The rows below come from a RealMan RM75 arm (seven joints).
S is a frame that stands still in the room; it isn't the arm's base.
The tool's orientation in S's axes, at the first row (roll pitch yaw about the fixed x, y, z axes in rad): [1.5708 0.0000 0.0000]
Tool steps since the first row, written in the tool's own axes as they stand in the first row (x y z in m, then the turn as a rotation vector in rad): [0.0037 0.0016 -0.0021 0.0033 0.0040 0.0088]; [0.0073 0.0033 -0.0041 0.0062 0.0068 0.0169]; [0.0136 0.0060 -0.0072 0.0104 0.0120 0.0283]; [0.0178 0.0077 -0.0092 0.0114 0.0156 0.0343]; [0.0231 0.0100 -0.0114 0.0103 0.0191 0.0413]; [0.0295 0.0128 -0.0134 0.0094 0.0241 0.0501]
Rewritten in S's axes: [0.0037 0.0021 0.0016 0.0033 -0.0088 0.0040]; [0.0073 0.0041 0.0033 0.0062 -0.0169 0.0068]; [0.0136 0.0072 0.0060 0.0104 -0.0283 0.0120]; [0.0178 0.0092 0.0077 0.0114 -0.0343 0.0156]; [0.0231 0.0114 0.0100 0.0103 -0.0413 0.0191]; [0.0295 0.0134 0.0128 0.0094 -0.0501 0.0241]
